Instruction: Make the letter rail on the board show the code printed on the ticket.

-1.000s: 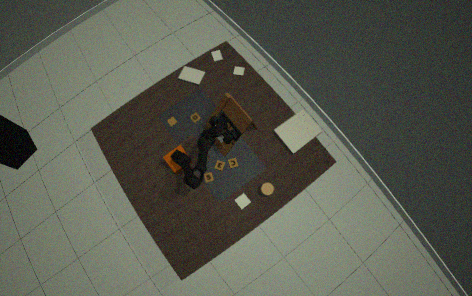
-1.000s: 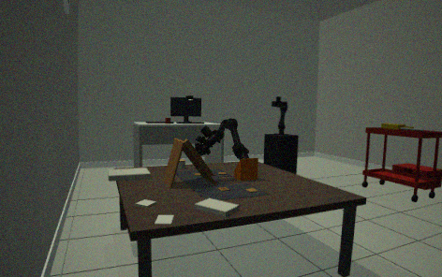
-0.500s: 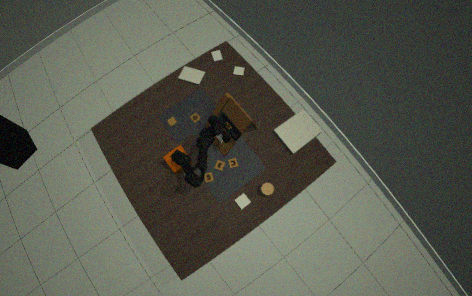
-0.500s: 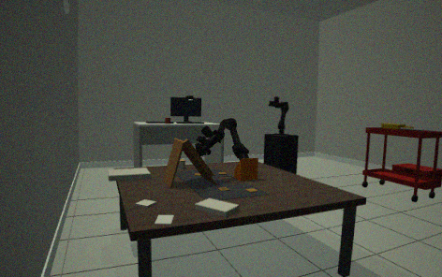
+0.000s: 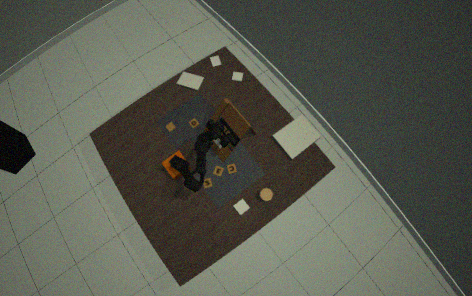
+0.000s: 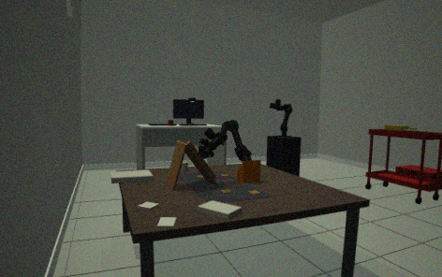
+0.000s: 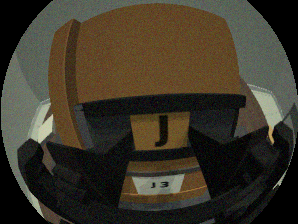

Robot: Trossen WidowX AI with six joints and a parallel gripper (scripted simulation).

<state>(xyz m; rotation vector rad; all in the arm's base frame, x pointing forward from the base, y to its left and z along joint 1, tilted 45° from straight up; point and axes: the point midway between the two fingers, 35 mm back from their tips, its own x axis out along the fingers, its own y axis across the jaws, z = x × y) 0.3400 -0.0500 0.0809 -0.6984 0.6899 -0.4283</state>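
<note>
My gripper tip is now 60 mm past the white ticket, 10 mm to the right of it and 90 mm above it. The rest, counted from my gripper tip: tan letter tile right at my gripper tip; then white slab 350 mm ahead, 330 mm to the right, 150 mm below; then white pad 140 mm ahead, 540 mm to the left, 160 mm below.
</note>
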